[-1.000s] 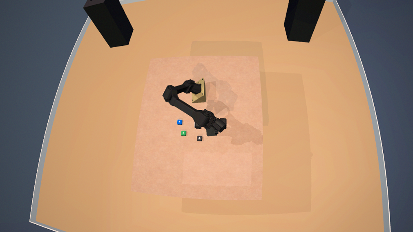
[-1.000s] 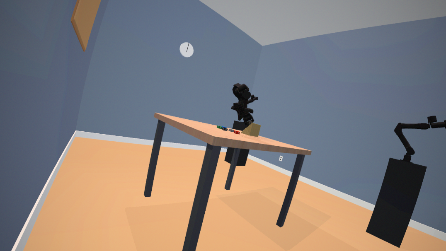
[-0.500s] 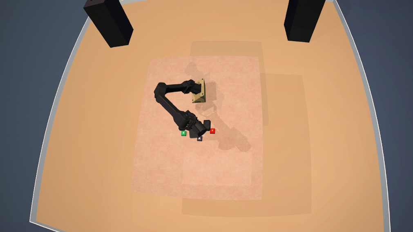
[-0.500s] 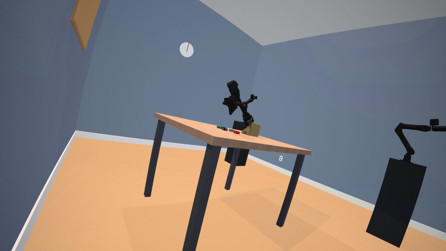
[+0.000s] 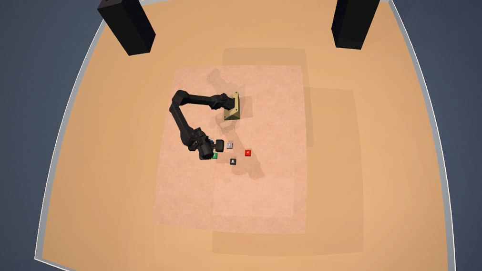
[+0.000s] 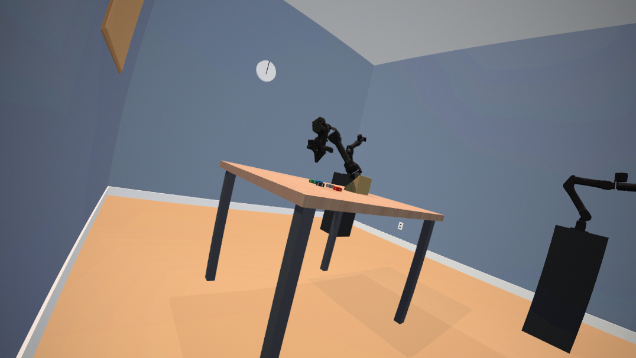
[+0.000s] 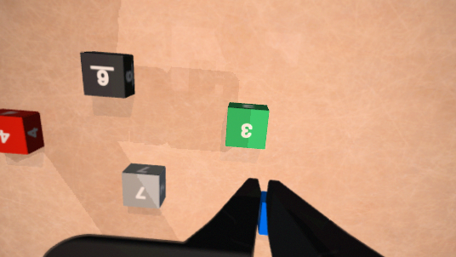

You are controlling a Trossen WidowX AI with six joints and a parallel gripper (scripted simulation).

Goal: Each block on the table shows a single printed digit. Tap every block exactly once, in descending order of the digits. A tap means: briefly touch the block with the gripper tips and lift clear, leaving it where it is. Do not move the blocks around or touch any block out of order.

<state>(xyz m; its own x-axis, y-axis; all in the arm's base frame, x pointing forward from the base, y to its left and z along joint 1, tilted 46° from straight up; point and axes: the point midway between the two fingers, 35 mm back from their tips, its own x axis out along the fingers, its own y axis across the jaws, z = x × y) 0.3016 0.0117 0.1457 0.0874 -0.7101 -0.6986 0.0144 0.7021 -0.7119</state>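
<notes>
Right now my gripper tip is 110 mm above the green block and 10 mm past it. From my gripper tip the other things lie so: grey block 110 mm below, 90 mm to the left, 70 mm behind; then black block 120 mm to the left, 110 mm below, 30 mm ahead; then blue block 110 mm below, 90 mm behind, 30 mm to the right.
</notes>
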